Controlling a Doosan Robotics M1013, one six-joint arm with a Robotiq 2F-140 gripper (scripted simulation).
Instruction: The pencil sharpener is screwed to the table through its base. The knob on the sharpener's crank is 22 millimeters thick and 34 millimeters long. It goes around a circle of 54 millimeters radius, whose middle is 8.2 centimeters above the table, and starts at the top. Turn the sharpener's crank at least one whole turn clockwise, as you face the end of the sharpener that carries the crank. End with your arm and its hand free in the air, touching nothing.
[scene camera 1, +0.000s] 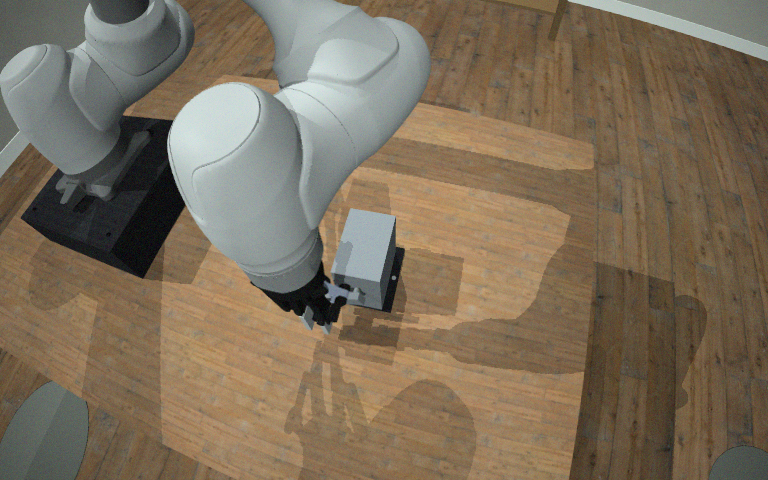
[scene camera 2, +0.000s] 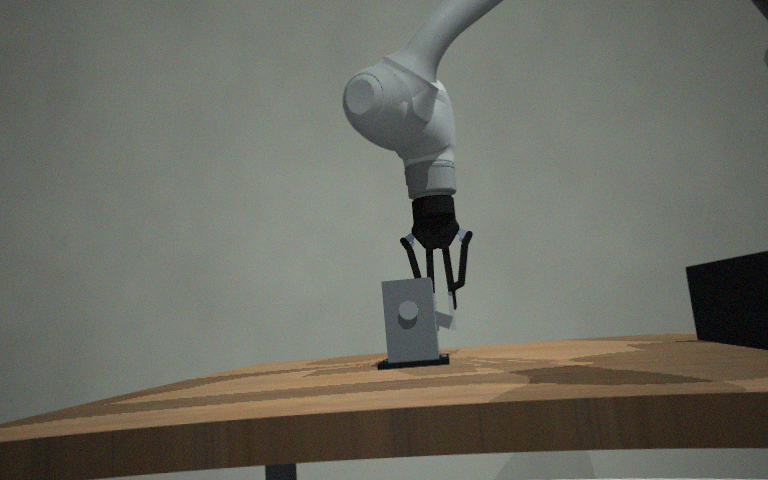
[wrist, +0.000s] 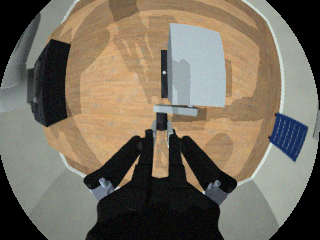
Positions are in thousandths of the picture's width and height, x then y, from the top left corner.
Scene:
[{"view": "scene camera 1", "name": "gripper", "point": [417, 676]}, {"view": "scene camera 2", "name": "gripper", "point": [580, 689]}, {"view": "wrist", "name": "gripper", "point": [505, 523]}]

